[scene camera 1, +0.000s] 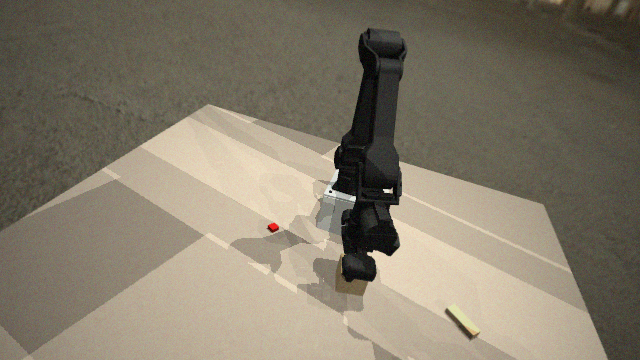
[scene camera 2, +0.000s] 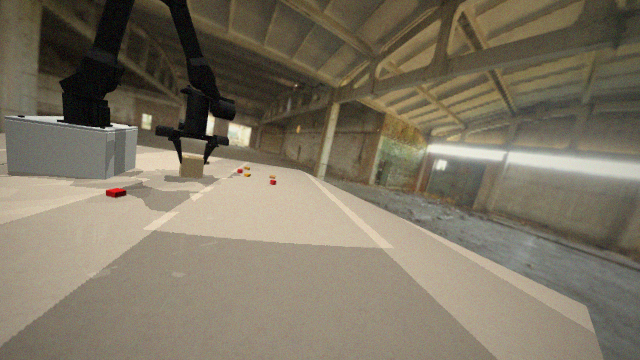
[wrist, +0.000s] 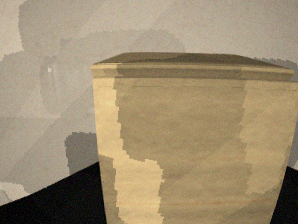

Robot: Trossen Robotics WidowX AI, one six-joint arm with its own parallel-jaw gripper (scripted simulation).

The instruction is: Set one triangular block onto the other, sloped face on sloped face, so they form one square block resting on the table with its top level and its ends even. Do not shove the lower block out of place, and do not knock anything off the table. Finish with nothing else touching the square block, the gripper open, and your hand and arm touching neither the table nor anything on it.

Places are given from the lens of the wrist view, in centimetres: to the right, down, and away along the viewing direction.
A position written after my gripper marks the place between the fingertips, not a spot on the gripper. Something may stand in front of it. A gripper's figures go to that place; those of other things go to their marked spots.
my gripper point(wrist: 189, 171): 2, 2, 9
tan triangular block point(wrist: 164, 142): 0, 1, 7
tan triangular block point(wrist: 178, 64): 1, -1, 6
